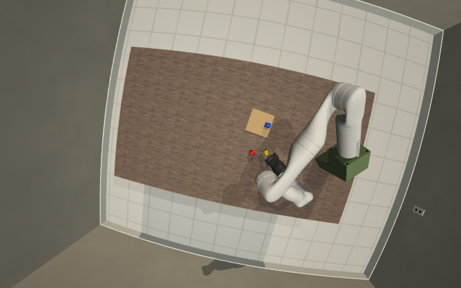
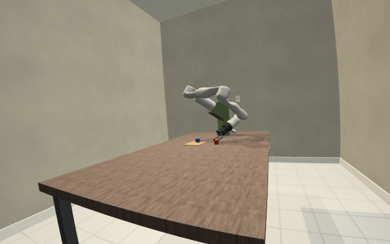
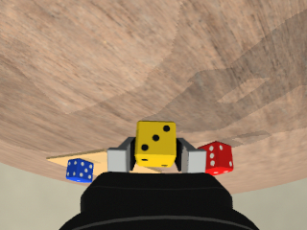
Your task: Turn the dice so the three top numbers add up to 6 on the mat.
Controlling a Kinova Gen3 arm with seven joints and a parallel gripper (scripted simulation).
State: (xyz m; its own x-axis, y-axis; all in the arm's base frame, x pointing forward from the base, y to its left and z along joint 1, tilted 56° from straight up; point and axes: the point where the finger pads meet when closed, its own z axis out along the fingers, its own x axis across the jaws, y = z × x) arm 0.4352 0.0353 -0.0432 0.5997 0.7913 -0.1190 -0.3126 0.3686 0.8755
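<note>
Right now the yellow die is 10 mm below my hand. The rest, counted from my hand: blue die: 160 mm to the right, 10 mm behind; then tan mat: 170 mm to the right, 40 mm ahead, 20 mm below; then red die: 80 mm ahead, 10 mm to the left, 10 mm below.
</note>
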